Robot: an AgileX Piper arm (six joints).
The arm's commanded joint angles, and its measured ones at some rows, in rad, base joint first. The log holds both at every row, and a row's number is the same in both.
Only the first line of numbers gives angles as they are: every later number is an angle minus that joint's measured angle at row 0.
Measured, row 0:
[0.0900, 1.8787, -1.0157, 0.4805, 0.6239, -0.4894]
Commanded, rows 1 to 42:
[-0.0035, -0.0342, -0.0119, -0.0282, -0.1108, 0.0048]
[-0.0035, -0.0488, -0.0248, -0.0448, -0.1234, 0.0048]
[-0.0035, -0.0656, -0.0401, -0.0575, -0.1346, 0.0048]
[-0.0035, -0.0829, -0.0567, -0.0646, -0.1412, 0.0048]
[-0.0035, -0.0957, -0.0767, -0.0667, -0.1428, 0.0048]
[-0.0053, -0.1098, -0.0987, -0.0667, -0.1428, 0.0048]
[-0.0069, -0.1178, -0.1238, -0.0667, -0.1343, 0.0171]
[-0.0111, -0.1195, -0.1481, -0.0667, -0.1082, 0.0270]
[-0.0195, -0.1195, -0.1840, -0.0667, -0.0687, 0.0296]
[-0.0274, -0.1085, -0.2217, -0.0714, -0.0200, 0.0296]
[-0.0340, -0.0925, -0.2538, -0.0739, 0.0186, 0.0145]
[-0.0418, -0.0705, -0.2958, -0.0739, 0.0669, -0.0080]
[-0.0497, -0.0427, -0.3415, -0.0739, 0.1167, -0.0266]
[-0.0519, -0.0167, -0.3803, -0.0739, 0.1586, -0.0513]
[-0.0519, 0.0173, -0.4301, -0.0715, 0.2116, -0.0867]
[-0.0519, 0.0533, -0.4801, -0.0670, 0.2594, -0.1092]
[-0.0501, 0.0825, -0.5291, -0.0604, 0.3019, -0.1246]
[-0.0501, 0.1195, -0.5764, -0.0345, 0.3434, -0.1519]
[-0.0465, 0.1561, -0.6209, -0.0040, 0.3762, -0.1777]
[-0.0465, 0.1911, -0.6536, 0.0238, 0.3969, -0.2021]
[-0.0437, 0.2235, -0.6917, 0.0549, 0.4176, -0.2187]
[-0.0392, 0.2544, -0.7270, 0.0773, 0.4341, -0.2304]
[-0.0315, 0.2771, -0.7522, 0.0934, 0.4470, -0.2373]
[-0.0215, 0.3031, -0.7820, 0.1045, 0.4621, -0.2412]
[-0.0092, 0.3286, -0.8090, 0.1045, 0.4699, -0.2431]
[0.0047, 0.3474, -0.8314, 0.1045, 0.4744, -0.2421]
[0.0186, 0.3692, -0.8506, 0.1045, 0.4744, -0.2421]
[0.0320, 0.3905, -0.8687, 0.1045, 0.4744, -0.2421]
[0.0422, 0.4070, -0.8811, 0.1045, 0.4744, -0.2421]
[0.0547, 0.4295, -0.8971, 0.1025, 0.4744, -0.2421]
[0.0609, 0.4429, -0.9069, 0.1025, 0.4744, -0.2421]
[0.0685, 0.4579, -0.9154, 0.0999, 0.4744, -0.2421]
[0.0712, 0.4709, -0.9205, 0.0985, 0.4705, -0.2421]
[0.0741, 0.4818, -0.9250, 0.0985, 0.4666, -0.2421]
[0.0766, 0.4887, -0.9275, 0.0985, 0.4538, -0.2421]
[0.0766, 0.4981, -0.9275, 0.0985, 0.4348, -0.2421]
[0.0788, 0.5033, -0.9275, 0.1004, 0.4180, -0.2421]
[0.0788, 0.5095, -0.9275, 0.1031, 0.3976, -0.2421]
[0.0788, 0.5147, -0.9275, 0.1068, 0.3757, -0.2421]
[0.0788, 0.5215, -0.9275, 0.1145, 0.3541, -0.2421]
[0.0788, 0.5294, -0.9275, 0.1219, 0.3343, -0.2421]
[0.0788, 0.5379, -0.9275, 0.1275, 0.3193, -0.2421]
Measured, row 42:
[0.0790, 0.5137, -0.9175, 0.1029, 0.3882, -0.2327]
